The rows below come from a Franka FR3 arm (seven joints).
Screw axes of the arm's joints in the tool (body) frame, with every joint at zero. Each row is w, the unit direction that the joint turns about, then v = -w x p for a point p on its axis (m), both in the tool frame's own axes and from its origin. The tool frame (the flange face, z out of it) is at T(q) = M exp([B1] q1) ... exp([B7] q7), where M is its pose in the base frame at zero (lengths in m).
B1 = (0, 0, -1, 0, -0.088, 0)
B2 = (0, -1, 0, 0.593, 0, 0.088)
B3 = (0, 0, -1, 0, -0.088, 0)
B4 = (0, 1, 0, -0.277, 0, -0.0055)
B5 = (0, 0, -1, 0, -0.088, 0)
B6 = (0, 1, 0, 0.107, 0, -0.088)
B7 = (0, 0, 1, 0, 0, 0)
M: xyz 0.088 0 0.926 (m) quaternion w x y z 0 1 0 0
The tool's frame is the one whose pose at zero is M.
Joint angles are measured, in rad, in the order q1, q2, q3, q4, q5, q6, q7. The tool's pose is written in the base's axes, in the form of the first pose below.
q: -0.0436, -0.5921, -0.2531, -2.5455, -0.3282, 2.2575, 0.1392
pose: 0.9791 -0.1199 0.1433 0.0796 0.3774 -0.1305 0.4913
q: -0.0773, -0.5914, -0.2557, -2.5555, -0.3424, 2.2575, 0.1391
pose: 0.9779 -0.1329 0.1364 0.0867 0.3712 -0.1435 0.4860
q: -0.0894, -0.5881, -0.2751, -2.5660, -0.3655, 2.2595, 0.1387
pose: 0.9774 -0.1399 0.1285 0.0922 0.3661 -0.1549 0.4786
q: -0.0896, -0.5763, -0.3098, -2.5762, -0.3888, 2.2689, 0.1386
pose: 0.9773 -0.1471 0.1199 0.0937 0.3621 -0.1675 0.4679
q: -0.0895, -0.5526, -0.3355, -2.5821, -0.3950, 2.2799, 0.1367
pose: 0.9779 -0.1537 0.1091 0.0910 0.3614 -0.1767 0.4554
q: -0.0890, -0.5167, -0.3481, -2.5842, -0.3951, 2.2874, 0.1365
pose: 0.9791 -0.1569 0.0934 0.0894 0.3639 -0.1812 0.4407
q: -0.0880, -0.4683, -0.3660, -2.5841, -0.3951, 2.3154, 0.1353
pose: 0.9796 -0.1606 0.0824 0.0880 0.3685 -0.1879 0.4240
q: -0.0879, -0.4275, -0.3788, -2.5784, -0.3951, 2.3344, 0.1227
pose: 0.9807 -0.1583 0.0730 0.0888 0.3725 -0.1939 0.4120
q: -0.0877, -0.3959, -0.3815, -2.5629, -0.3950, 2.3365, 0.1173
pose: 0.9812 -0.1569 0.0652 0.0918 0.3777 -0.1976 0.4068
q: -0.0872, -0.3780, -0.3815, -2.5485, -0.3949, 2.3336, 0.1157
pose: 0.9812 -0.1567 0.0616 0.0944 0.3817 -0.1999 0.4060
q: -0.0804, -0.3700, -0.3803, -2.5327, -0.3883, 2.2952, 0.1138
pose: 0.9820 -0.1570 0.0465 0.0936 0.3833 -0.1993 0.4063
